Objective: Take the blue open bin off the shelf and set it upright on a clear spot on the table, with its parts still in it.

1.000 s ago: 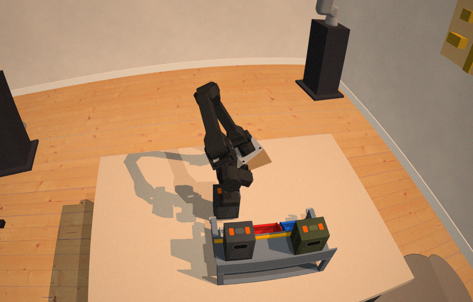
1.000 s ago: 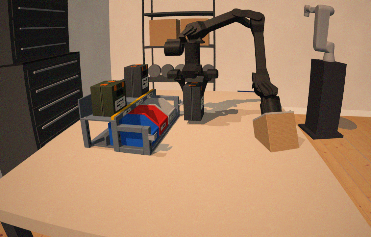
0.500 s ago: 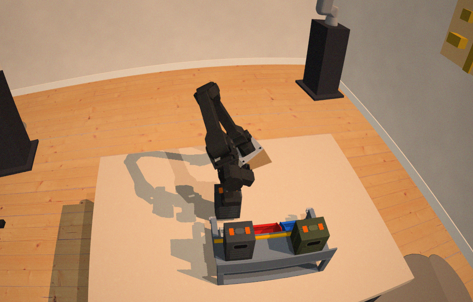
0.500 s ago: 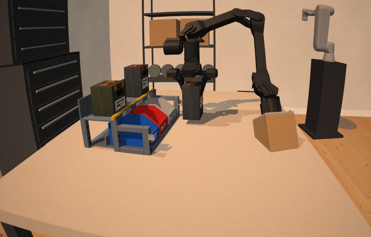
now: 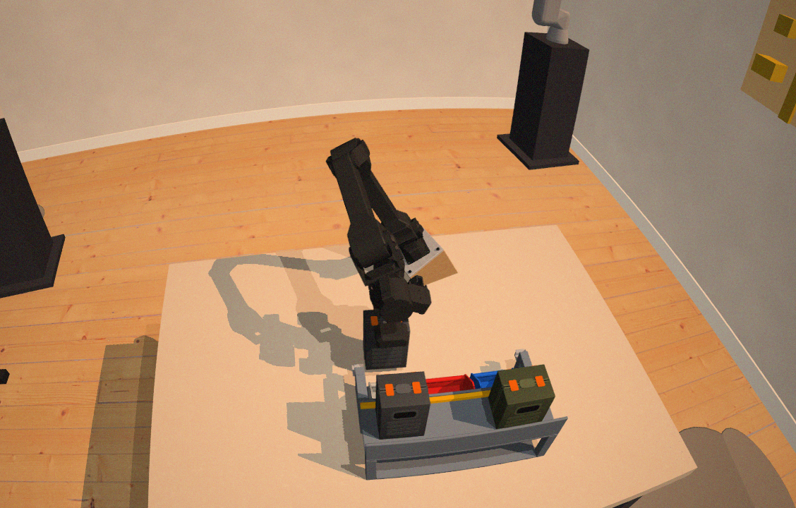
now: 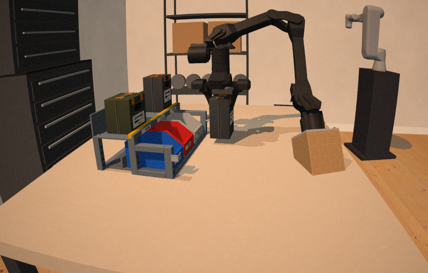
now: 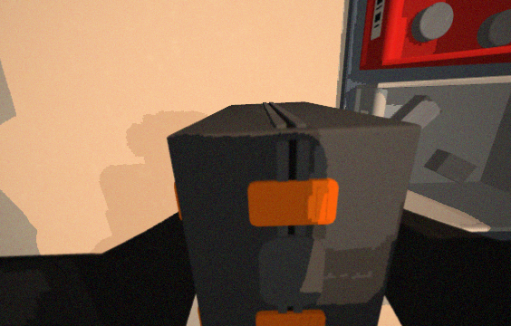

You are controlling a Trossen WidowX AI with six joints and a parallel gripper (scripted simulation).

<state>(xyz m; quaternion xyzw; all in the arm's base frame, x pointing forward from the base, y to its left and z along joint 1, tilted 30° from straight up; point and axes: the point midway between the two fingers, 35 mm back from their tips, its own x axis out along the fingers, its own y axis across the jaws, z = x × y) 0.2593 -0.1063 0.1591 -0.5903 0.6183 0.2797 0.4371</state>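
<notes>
My gripper is now 190 mm to the right of the blue open bin, 190 mm short of it and 100 mm above it. Also, from my hand: red bin: 170 mm ahead, 100 mm below, 80 mm to the left; yellow rail: 200 mm ahead, 80 mm to the left, 30 mm below; green case: 270 mm ahead, 180 mm to the left, 10 mm above.
</notes>
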